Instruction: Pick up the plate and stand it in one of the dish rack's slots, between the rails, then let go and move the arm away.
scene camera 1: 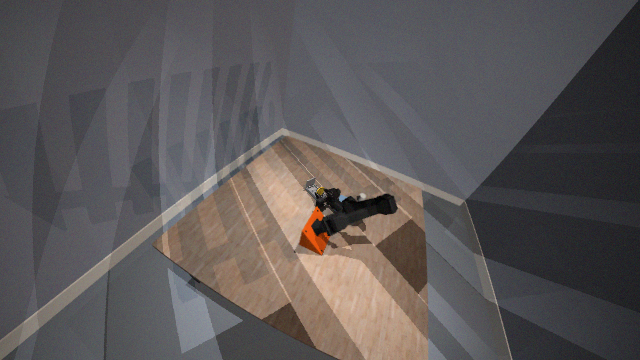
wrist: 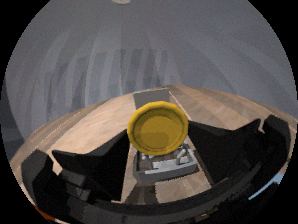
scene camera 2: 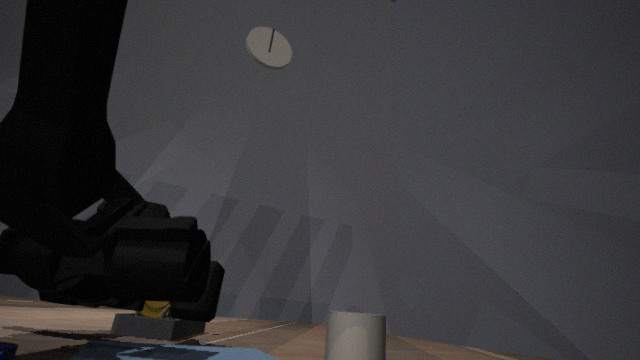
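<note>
A yellow plate is held by the gripper, and a grey dish rack is part of the scene too. The gripper can also be seen in the wrist view.
</note>
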